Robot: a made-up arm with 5 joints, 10 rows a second.
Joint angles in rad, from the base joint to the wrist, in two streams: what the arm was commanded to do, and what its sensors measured. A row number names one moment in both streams.
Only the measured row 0 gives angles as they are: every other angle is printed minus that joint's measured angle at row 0.
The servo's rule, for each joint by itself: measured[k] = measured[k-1] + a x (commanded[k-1-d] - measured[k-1]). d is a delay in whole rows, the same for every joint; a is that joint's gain. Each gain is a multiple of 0.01, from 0.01 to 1. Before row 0 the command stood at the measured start. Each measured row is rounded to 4 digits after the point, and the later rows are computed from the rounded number. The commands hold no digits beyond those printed.
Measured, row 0:
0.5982, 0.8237, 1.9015, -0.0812, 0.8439
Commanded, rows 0 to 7:
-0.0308, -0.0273, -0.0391, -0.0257, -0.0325
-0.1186, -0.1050, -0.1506, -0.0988, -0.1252
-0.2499, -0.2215, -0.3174, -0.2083, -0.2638
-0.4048, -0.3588, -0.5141, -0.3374, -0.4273
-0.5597, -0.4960, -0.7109, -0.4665, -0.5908
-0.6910, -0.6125, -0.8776, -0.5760, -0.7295
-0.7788, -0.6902, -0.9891, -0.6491, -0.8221
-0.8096, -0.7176, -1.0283, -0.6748, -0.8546
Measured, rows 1 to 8:
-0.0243, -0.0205, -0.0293, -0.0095, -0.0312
-0.0988, -0.0839, -0.1203, -0.0425, -0.1214
-0.2182, -0.1871, -0.2681, -0.1038, -0.2581
-0.3656, -0.3159, -0.4526, -0.1902, -0.4205
-0.5189, -0.4510, -0.6463, -0.2924, -0.5840
-0.6549, -0.5721, -0.8198, -0.3973, -0.7237
-0.7528, -0.6607, -0.9468, -0.4905, -0.8182
-0.7977, -0.7034, -1.0079, -0.5587, -0.8531
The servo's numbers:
d 0
a 0.79 0.75 0.75 0.37 0.96

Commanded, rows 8 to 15:
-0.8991, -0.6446, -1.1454, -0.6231, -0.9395
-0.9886, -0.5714, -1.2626, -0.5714, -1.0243
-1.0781, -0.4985, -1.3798, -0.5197, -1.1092
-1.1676, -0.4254, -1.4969, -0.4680, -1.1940
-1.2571, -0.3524, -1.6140, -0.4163, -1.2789
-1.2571, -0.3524, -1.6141, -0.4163, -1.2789
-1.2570, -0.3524, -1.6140, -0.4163, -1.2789
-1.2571, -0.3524, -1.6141, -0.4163, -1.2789
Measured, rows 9 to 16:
-0.8778, -0.6593, -1.1110, -0.5825, -0.9360
-0.9653, -0.5934, -1.2247, -0.5784, -1.0208
-1.0544, -0.5222, -1.3410, -0.5567, -1.1057
-1.1438, -0.4496, -1.4579, -0.5239, -1.1905
-1.2333, -0.3767, -1.5750, -0.4841, -1.2754
-1.2521, -0.3585, -1.6043, -0.4590, -1.2788
-1.2560, -0.3539, -1.6116, -0.4432, -1.2789
-1.2569, -0.3528, -1.6135, -0.4332, -1.2789

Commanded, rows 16 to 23:
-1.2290, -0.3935, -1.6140, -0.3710, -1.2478
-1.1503, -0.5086, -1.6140, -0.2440, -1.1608
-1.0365, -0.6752, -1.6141, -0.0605, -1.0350
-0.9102, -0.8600, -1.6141, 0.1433, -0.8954
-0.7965, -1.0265, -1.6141, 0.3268, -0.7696
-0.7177, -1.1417, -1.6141, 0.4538, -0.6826
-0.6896, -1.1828, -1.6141, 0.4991, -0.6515
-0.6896, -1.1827, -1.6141, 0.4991, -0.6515
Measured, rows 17 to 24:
-1.2349, -0.3833, -1.6139, -0.4102, -1.2490
-1.1681, -0.4773, -1.6140, -0.3487, -1.1643
-1.0641, -0.6257, -1.6141, -0.2421, -1.0402
-0.9425, -0.8014, -1.6141, -0.0995, -0.9012
-0.8272, -0.9702, -1.6141, 0.0582, -0.7749
-0.7407, -1.0988, -1.6141, 0.2046, -0.6863
-0.7003, -1.1618, -1.6141, 0.3136, -0.6529
-0.6918, -1.1775, -1.6141, 0.3822, -0.6516

